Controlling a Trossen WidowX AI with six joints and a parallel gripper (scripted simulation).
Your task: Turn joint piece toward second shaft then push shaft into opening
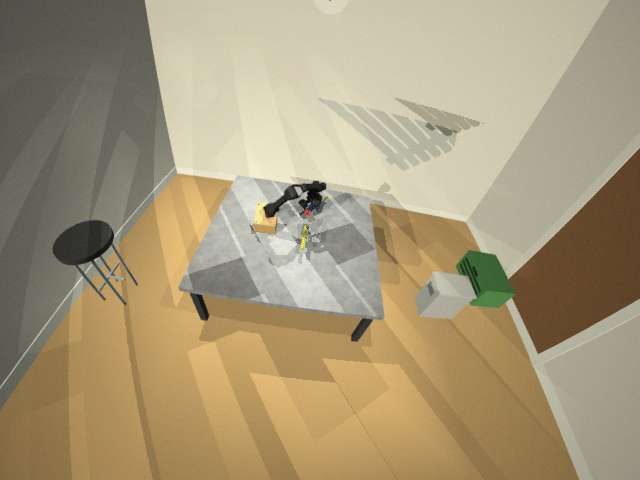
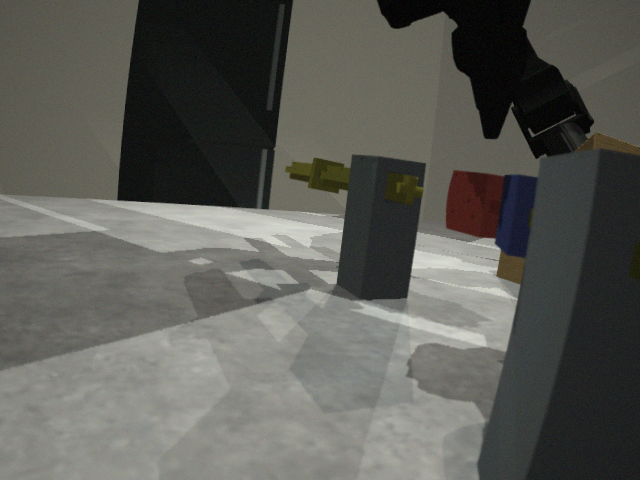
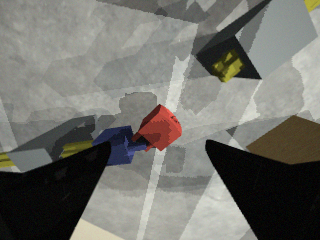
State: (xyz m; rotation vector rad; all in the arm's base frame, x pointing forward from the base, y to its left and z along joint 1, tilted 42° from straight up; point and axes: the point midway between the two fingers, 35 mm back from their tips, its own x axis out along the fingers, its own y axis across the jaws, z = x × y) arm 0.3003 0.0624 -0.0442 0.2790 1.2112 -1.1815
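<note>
The red square joint piece is 5 cm below my gripper tip and 1 cm to the left of it.
</note>
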